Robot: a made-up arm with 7 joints.
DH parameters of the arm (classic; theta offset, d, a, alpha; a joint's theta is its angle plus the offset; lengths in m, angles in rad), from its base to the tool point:
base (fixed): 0.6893 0 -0.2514 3.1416
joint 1: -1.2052 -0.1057 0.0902 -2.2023
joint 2: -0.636 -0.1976 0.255 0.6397
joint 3: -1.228 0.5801 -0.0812 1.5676
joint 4: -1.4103 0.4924 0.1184 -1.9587
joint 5: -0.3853 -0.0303 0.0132 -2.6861
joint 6: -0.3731 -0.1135 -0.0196 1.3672
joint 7: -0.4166 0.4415 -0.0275 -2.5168
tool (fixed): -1.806 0.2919 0 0
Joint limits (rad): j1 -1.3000..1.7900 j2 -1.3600..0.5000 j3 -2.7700..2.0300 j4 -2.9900..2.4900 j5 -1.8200..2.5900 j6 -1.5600..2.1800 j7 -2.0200..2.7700
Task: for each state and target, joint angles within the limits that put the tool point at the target. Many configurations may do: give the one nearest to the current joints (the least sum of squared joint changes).
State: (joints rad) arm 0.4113 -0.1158 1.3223 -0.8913 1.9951 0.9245 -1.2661
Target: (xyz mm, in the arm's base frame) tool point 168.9 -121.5 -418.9
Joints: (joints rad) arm 0.2964 0.2207 1.8933 -0.9051 1.7226 1.2679 -1.0548
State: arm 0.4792 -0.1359 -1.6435 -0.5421 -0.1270 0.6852 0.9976
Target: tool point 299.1 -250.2 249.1
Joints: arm 0.7949 -0.1537 -1.1399 -0.5765 0.1749 0.3438 1.0015
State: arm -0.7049 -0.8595 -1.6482 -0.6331 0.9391 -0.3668 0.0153
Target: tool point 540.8 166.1 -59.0
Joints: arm -0.1817 -1.0194 -2.4280 -0.5387 0.9793 -0.5415 0.2107
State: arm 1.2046 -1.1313 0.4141 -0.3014 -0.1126 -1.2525 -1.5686
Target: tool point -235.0 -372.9 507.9
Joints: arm 1.0697 -1.3600 -0.1005 -0.1238 -0.0450 -1.5600 -1.0035
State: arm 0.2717 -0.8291 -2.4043 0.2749 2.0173 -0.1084 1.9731
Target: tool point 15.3 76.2 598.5
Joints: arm 0.0503 -0.6505 -1.4430 0.2752 2.2391 -0.3054 2.1031
